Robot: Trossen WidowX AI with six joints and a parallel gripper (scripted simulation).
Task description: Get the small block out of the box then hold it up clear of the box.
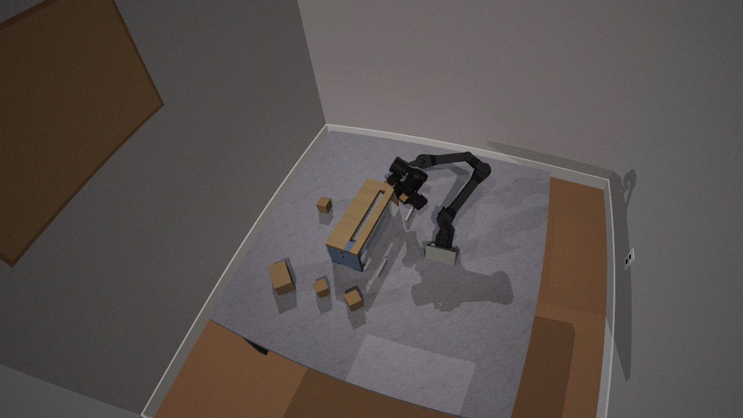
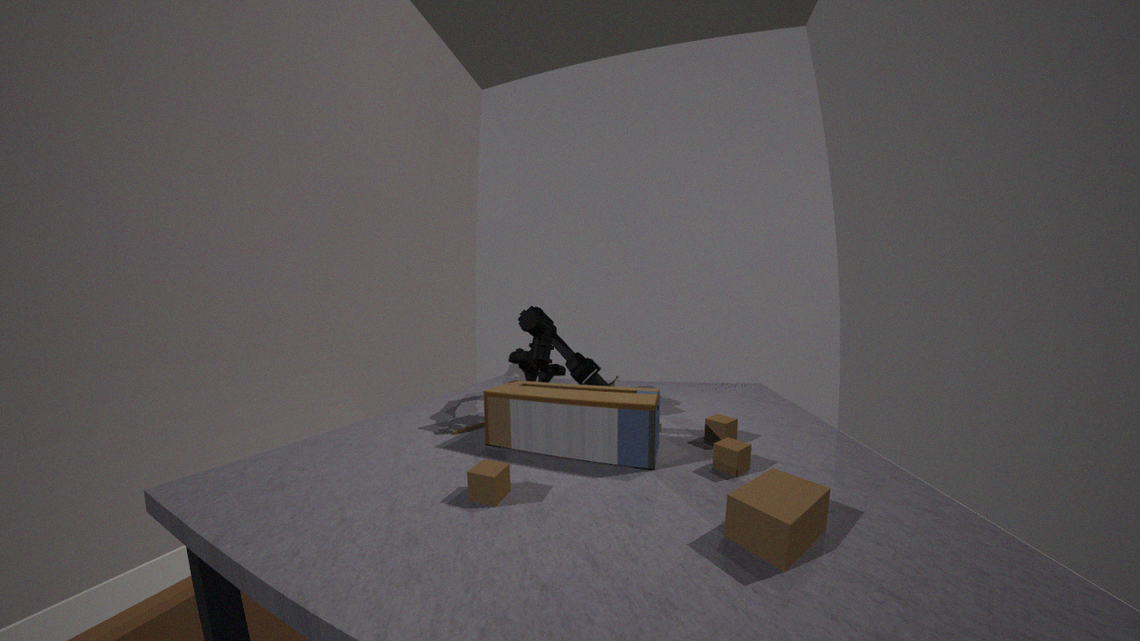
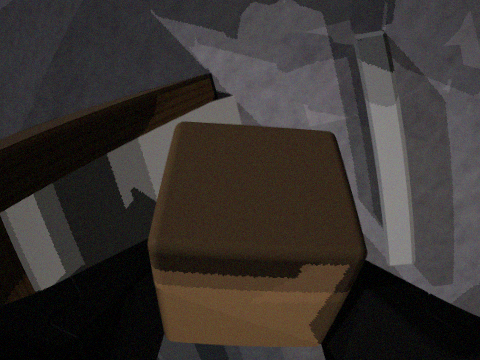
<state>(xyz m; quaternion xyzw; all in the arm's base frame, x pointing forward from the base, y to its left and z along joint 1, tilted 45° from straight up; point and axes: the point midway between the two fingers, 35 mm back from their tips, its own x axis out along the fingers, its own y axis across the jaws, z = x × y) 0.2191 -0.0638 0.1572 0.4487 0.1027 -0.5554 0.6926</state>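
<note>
Right now the small brown block is 10 mm to the right of my gripper tip, 10 mm behind it and 10 mm above it. The rest, counted from my gripper tip: long box: 150 mm to the left, 80 mm ahead, 20 mm below.
</note>
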